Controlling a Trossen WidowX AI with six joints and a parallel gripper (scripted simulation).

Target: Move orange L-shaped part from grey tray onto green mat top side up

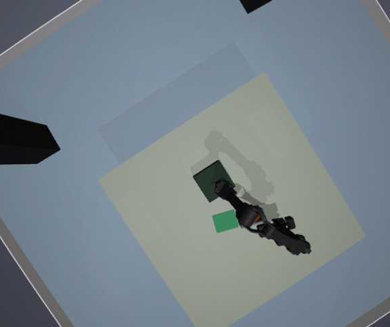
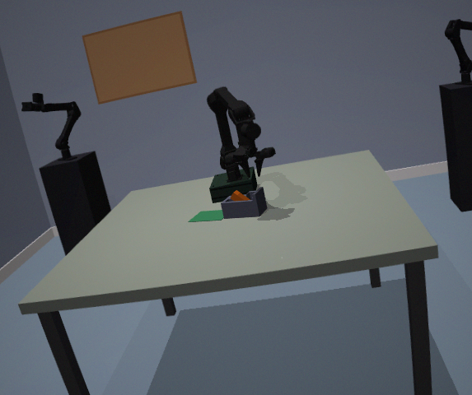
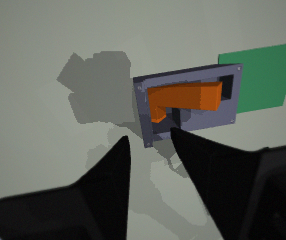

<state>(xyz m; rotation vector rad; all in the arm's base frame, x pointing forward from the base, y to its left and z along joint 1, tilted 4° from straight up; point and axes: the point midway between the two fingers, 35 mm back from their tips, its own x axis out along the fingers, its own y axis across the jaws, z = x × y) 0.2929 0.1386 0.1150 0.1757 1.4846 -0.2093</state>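
Right now my gripper tip is 10 cm above the orange L-shaped part, 4 cm to the left of it and 2 cm past it. Also, from my gripper tip: green mat (22 cm to the right, 16 cm below, 6 cm behind).
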